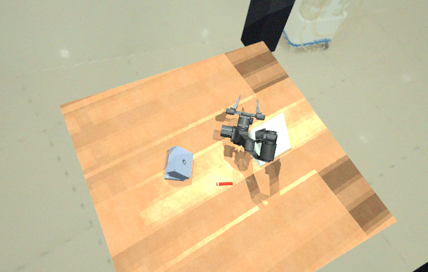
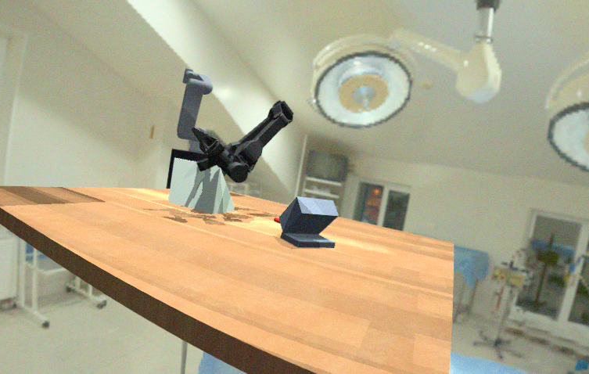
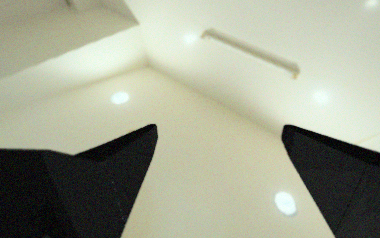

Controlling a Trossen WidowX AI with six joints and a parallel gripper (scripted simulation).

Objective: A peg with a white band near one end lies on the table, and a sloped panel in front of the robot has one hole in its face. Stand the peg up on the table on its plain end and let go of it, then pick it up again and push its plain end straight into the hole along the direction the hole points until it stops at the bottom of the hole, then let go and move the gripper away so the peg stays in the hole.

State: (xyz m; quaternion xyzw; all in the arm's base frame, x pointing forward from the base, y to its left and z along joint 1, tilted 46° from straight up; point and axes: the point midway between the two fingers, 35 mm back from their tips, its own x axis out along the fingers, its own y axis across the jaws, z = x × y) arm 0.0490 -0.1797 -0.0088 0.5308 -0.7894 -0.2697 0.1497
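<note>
My gripper tip is 250 mm short of the red peg, 270 mm to the right of it and 270 mm above it. The rest, counted from my gripper tip: blue-grey sloped panel (400 mm ahead, 110 mm to the left, 200 mm below).
</note>
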